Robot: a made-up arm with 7 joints. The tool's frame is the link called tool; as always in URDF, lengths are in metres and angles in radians.
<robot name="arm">
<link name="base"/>
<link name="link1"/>
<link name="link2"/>
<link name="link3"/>
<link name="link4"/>
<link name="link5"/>
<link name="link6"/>
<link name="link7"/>
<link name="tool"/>
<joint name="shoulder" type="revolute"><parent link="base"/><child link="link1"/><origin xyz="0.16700 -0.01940 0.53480"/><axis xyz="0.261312 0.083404 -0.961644"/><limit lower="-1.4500" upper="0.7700"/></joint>
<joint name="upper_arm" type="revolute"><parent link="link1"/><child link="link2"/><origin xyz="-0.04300 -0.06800 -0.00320"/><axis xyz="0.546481 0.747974 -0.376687"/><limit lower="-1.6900" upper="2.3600"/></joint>
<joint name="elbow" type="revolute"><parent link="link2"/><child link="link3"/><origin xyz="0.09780 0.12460 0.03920"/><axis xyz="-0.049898 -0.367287 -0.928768"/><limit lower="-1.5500" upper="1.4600"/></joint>
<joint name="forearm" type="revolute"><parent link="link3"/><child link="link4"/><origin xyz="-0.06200 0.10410 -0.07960"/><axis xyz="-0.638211 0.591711 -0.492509"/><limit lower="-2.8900" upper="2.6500"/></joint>
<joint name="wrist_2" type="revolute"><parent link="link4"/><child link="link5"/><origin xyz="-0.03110 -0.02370 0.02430"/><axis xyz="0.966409 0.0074 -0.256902"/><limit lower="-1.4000" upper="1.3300"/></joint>
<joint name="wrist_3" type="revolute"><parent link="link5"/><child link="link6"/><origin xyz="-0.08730 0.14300 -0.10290"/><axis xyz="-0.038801 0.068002 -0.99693"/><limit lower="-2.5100" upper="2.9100"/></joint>
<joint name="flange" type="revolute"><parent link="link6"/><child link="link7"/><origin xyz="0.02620 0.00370 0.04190"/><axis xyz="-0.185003 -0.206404 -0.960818"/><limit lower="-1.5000" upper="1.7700"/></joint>
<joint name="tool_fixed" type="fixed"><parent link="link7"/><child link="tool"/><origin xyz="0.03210 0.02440 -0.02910" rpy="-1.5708 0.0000 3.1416"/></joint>
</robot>
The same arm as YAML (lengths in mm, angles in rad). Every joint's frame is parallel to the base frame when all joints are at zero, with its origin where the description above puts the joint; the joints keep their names.
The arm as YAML. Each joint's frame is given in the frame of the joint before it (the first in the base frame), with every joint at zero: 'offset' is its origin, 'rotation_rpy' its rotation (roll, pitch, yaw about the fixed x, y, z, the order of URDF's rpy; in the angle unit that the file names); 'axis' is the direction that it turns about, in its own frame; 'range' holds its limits. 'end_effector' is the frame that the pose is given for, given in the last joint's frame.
length_unit: mm
angle_unit: rad
chain:
  - id: shoulder
    offset: [167.0, -19.4, 534.8]
    rotation_rpy: [0.0, 0.0, 0.0]
    axis: [0.261312, 0.083404, -0.961644]
    range: [-1.45, 0.77]
  - id: upper_arm
    offset: [-43.0, -68.0, -3.2]
    rotation_rpy: [0.0, 0.0, 0.0]
    axis: [0.546481, 0.747974, -0.376687]
    range: [-1.69, 2.36]
  - id: elbow
    offset: [97.8, 124.6, 39.2]
    rotation_rpy: [0.0, 0.0, 0.0]
    axis: [-0.049898, -0.367287, -0.928768]
    range: [-1.55, 1.46]
  - id: forearm
    offset: [-62.0, 104.1, -79.6]
    rotation_rpy: [0.0, 0.0, 0.0]
    axis: [-0.638211, 0.591711, -0.492509]
    range: [-2.89, 2.65]
  - id: wrist_2
    offset: [-31.1, -23.7, 24.3]
    rotation_rpy: [0.0, 0.0, 0.0]
    axis: [0.966409, 0.0074, -0.256902]
    range: [-1.4, 1.33]
  - id: wrist_3
    offset: [-87.3, 143.0, -102.9]
    rotation_rpy: [0.0, 0.0, 0.0]
    axis: [-0.038801, 0.068002, -0.99693]
    range: [-2.51, 2.91]
  - id: flange
    offset: [26.2, 3.7, 41.9]
    rotation_rpy: [0.0, 0.0, 0.0]
    axis: [-0.185003, -0.206404, -0.960818]
    range: [-1.5, 1.77]
end_effector:
  offset: [32.1, 24.4, -29.1]
  rotation_rpy: [-1.5708, 0.0, -3.1416]

